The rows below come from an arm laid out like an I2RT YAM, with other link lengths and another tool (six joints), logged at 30 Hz.
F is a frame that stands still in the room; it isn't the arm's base.
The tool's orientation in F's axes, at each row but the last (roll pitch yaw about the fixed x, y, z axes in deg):
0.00 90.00 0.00
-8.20 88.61 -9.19
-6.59 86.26 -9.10
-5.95 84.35 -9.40
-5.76 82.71 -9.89
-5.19 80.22 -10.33
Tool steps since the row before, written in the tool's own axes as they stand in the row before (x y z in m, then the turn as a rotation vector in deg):
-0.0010 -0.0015 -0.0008 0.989 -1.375 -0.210
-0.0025 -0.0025 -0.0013 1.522 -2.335 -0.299
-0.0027 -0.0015 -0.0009 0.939 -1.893 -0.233
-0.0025 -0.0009 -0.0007 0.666 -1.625 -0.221
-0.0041 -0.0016 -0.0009 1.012 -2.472 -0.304
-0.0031 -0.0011 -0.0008 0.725 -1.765 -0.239
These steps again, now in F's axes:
-0.0008 -0.0015 0.0010 -0.210 -1.375 -0.989
-0.0014 -0.0025 0.0025 -0.303 -2.335 -1.521
-0.0011 -0.0014 0.0026 -0.255 -1.891 -0.938
-0.0010 -0.0008 0.0024 -0.253 -1.620 -0.668
-0.0015 -0.0014 0.0040 -0.354 -2.466 -1.011
-0.0014 -0.0009 0.0029 -0.274 -1.759 -0.728

